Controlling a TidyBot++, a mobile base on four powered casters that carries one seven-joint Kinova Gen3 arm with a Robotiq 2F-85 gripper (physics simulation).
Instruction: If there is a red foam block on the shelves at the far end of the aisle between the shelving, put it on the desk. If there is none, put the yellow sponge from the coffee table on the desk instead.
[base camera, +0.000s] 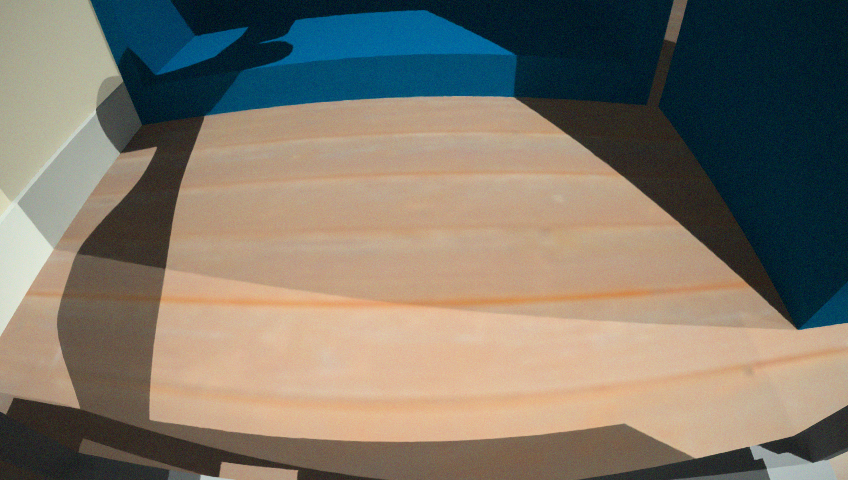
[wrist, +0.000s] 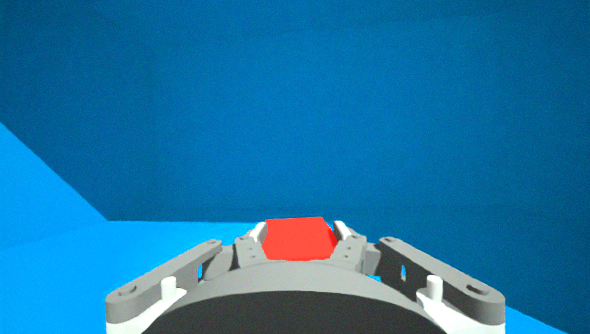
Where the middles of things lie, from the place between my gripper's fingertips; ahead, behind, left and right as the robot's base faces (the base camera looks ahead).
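I see the red foam block (wrist: 300, 239) 20 mm below my hand.
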